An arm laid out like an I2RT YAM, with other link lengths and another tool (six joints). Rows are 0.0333 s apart.
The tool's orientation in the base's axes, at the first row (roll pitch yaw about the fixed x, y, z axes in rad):
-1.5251, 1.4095, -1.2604
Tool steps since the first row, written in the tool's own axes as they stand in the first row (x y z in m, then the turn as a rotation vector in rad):
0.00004, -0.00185, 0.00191, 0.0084, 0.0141, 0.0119
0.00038, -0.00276, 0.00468, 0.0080, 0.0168, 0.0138
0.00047, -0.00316, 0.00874, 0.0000, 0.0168, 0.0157
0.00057, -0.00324, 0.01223, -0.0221, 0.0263, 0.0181
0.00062, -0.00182, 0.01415, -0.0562, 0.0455, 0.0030
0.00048, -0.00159, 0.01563, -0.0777, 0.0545, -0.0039
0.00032, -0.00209, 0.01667, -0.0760, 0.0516, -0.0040
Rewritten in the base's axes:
0.00232, -0.00127, 0.00027, 0.0083, 0.0153, -0.0105
0.00525, -0.00146, 0.00010, 0.0094, 0.0184, -0.0105
0.00927, -0.00079, 0.00011, 0.0108, 0.0201, -0.0026
0.01266, 0.00003, 0.00005, 0.0096, 0.0332, 0.0177
0.01415, 0.00188, -0.00022, -0.0116, 0.0527, 0.0482
0.01552, 0.00251, -0.00010, -0.0216, 0.0628, 0.0679
0.01664, 0.00233, 0.00014, -0.0209, 0.0597, 0.0667

